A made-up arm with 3 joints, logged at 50 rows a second.
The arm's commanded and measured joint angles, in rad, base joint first. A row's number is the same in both.
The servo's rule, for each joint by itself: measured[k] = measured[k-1] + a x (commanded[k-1-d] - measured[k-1]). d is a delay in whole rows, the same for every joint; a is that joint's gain. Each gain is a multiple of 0.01, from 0.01 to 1. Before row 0 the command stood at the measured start. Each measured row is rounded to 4 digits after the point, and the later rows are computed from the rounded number. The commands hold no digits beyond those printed.
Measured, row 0:
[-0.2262 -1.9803 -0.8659]
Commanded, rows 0 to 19:
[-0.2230 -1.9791 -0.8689]
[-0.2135 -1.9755 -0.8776]
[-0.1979 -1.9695 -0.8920]
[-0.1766 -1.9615 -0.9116]
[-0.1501 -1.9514 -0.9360]
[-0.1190 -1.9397 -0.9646]
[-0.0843 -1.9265 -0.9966]
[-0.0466 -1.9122 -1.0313]
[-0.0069 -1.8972 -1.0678]
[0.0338 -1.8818 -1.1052]
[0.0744 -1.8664 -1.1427]
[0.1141 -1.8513 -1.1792]
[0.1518 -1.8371 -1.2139]
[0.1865 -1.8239 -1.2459]
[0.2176 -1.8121 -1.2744]
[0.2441 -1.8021 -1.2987]
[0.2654 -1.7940 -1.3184]
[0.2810 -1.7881 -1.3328]
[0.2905 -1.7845 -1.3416]
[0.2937 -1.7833 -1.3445]
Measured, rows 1 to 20:
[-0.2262 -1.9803 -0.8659]
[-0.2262 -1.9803 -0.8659]
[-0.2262 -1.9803 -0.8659]
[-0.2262 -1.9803 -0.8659]
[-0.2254 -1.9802 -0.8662]
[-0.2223 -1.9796 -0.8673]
[-0.2160 -1.9784 -0.8698]
[-0.2058 -1.9764 -0.8740]
[-0.1913 -1.9734 -0.8802]
[-0.1725 -1.9694 -0.8886]
[-0.1496 -1.9643 -0.8994]
[-0.1228 -1.9580 -0.9126]
[-0.0927 -1.9507 -0.9281]
[-0.0598 -1.9424 -0.9458]
[-0.0249 -1.9333 -0.9655]
[0.0112 -1.9235 -0.9869]
[0.0478 -1.9131 -1.0096]
[0.0839 -1.9024 -1.0332]
[0.1187 -1.8916 -1.0573]
[0.1513 -1.8809 -1.0814]
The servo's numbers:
d 4
a 0.26 0.12 0.10

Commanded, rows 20 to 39:
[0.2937 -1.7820 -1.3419]
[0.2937 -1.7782 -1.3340]
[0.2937 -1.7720 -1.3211]
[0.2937 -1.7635 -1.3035]
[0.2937 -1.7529 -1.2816]
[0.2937 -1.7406 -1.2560]
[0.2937 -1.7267 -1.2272]
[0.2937 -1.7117 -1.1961]
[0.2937 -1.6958 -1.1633]
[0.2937 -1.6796 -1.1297]
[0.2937 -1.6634 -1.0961]
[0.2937 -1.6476 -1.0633]
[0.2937 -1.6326 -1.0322]
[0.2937 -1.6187 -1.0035]
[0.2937 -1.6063 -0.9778]
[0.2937 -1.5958 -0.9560]
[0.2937 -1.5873 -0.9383]
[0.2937 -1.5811 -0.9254]
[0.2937 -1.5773 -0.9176]
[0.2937 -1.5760 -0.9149]
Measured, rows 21 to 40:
[0.1810 -1.8705 -1.1051]
[0.2070 -1.8606 -1.1279]
[0.2287 -1.8515 -1.1493]
[0.2456 -1.8433 -1.1688]
[0.2581 -1.8359 -1.1861]
[0.2674 -1.8290 -1.2009]
[0.2742 -1.8222 -1.2129]
[0.2793 -1.8152 -1.2220]
[0.2830 -1.8077 -1.2280]
[0.2858 -1.7996 -1.2308]
[0.2879 -1.7909 -1.2304]
[0.2894 -1.7814 -1.2270]
[0.2905 -1.7711 -1.2206]
[0.2913 -1.7601 -1.2115]
[0.2919 -1.7485 -1.2000]
[0.2924 -1.7364 -1.1863]
[0.2927 -1.7239 -1.1709]
[0.2930 -1.7113 -1.1542]
[0.2932 -1.6987 -1.1366]
[0.2933 -1.6864 -1.1185]

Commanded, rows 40 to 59:
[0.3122 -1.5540 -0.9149]
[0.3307 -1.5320 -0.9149]
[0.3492 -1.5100 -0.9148]
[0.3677 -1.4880 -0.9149]
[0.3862 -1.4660 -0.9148]
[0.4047 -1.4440 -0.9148]
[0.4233 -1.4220 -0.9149]
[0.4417 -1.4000 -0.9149]
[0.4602 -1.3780 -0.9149]
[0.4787 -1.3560 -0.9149]
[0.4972 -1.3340 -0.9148]
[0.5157 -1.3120 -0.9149]
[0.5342 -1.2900 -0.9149]
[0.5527 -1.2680 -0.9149]
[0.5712 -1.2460 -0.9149]
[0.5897 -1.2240 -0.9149]
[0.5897 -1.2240 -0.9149]
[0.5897 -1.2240 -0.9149]
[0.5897 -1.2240 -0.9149]
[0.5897 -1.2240 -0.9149]
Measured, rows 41 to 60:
[0.2934 -1.6745 -1.1005]
[0.2935 -1.6633 -1.0830]
[0.2936 -1.6530 -1.0665]
[0.2936 -1.6438 -1.0513]
[0.2984 -1.6330 -1.0377]
[0.3068 -1.6209 -1.0254]
[0.3178 -1.6076 -1.0143]
[0.3308 -1.5932 -1.0044]
[0.3452 -1.5779 -0.9954]
[0.3607 -1.5618 -0.9873]
[0.3770 -1.5450 -0.9801]
[0.3938 -1.5276 -0.9736]
[0.4111 -1.5096 -0.9677]
[0.4287 -1.4912 -0.9624]
[0.4465 -1.4723 -0.9576]
[0.4645 -1.4531 -0.9533]
[0.4826 -1.4335 -0.9495]
[0.5008 -1.4136 -0.9460]
[0.5191 -1.3935 -0.9429]
[0.5375 -1.3732 -0.9401]

